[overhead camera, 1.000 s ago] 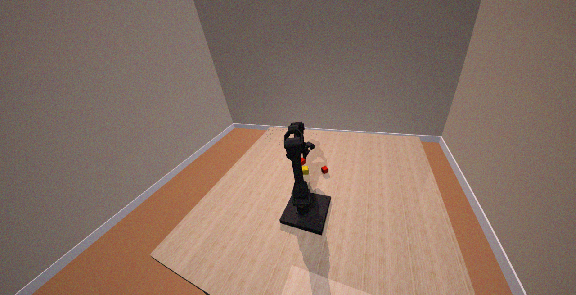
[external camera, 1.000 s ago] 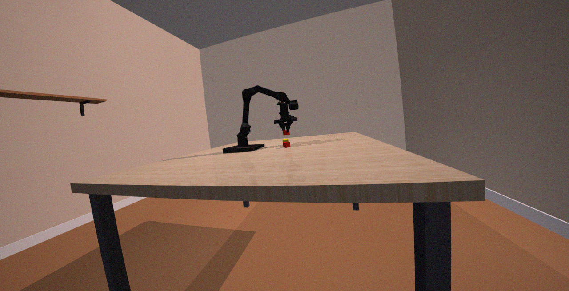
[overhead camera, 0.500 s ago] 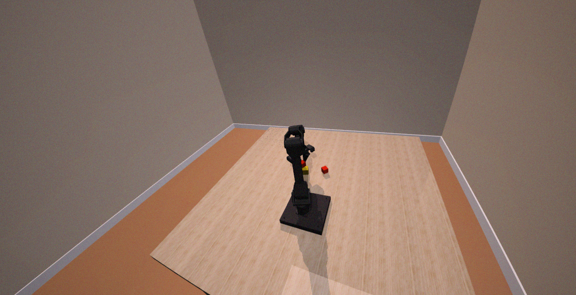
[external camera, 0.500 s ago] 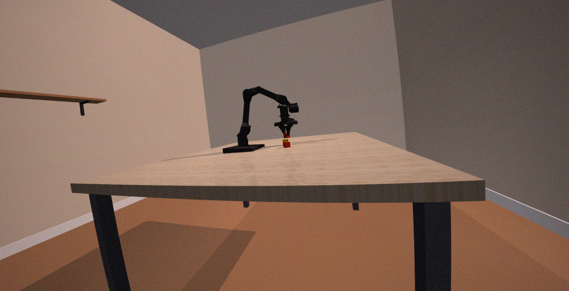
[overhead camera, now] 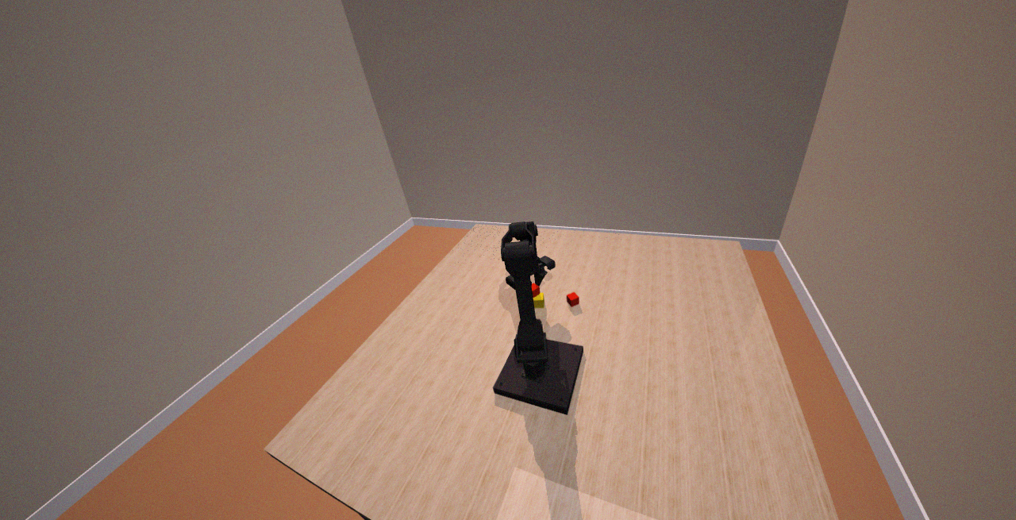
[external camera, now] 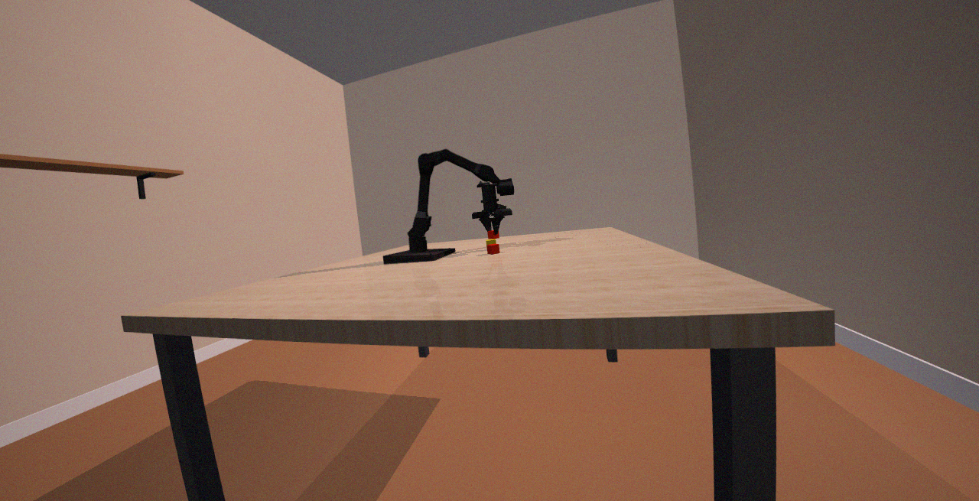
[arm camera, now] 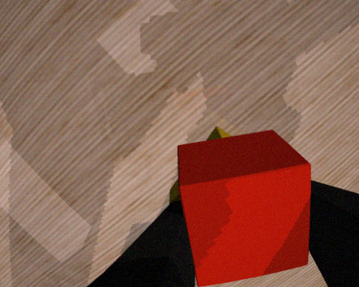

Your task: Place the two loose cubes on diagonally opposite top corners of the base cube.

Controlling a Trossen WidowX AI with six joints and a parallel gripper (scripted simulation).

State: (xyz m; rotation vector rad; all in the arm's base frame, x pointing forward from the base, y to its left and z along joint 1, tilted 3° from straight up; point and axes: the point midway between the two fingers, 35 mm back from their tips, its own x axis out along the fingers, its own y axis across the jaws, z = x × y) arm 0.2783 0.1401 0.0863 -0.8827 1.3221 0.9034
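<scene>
My gripper tip is now 10 mm past the yellow cube, 20 mm to the left of it and 40 mm above it.
</scene>
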